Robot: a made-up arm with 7 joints.
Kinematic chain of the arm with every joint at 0, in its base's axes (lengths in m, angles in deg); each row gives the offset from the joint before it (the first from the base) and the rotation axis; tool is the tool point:
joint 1: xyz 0 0 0.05 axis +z
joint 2: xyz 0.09 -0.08 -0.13 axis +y
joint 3: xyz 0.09 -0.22 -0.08 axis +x
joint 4: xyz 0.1 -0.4 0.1 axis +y
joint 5: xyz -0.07 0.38 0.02 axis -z
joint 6: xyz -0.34 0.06 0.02 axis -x
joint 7: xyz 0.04 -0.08 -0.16 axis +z
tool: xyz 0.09 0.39 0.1
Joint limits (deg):
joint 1: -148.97..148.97
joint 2: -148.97..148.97
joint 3: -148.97..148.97
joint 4: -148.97..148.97
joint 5: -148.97..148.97
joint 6: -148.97..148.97
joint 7: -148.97..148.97
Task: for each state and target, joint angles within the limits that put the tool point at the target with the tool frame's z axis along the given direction. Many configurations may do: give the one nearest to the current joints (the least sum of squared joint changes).
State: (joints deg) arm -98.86 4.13 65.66 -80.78 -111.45 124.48 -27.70
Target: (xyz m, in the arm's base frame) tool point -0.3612 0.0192 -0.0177 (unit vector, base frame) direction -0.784 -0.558 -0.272
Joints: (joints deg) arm -135.67 -22.32 27.91 -83.52 -137.64 145.53 -45.88
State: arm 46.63 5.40 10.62 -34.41 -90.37 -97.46 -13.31
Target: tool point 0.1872 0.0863 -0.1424 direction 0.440 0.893 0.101
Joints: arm 80.80 19.54 -18.00 -32.10 -65.58 -101.64 -65.76
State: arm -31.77 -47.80 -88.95 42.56 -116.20 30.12 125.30
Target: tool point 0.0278 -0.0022 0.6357 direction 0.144 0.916 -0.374
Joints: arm -40.57 -61.54 -99.03 10.59 -118.32 51.32 130.56
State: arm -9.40 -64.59 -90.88 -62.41 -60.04 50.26 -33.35
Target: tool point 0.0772 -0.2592 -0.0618 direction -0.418 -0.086 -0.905
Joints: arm -43.40 -47.48 -77.88 -64.51 -65.05 55.60 -81.23
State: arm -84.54 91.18 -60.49 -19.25 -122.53 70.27 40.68
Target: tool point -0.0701 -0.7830 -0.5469 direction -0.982 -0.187 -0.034
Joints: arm -60.71 76.08 -22.13 -42.07 -148.36 116.96 74.74
